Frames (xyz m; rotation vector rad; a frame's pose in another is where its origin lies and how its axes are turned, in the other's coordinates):
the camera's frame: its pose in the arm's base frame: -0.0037 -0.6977 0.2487 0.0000 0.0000 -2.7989
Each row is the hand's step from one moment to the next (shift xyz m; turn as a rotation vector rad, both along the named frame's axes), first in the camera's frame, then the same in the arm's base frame.
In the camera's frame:
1: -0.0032 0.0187 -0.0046 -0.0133 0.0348 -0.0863
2: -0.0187 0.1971 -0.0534 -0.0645 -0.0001 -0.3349
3: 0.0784 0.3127 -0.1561 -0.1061 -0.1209 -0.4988
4: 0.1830 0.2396 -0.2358 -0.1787 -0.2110 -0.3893
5: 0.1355 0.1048 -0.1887 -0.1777 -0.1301 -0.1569
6: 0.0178 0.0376 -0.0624 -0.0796 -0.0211 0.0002
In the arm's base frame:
1: 0.0093 -0.0165 -0.0046 0.0242 -0.0283 -0.0863
2: 0.0838 -0.1794 -0.0534 0.0607 0.0218 -0.3349
3: 0.0312 -0.3209 -0.1561 0.0593 0.1495 -0.4988
4: -0.0918 -0.2872 -0.2358 0.0974 0.2588 -0.3893
5: -0.0924 -0.1442 -0.1887 0.1237 0.1822 -0.1569
6: -0.0041 -0.0414 -0.0624 0.0679 0.0466 0.0002

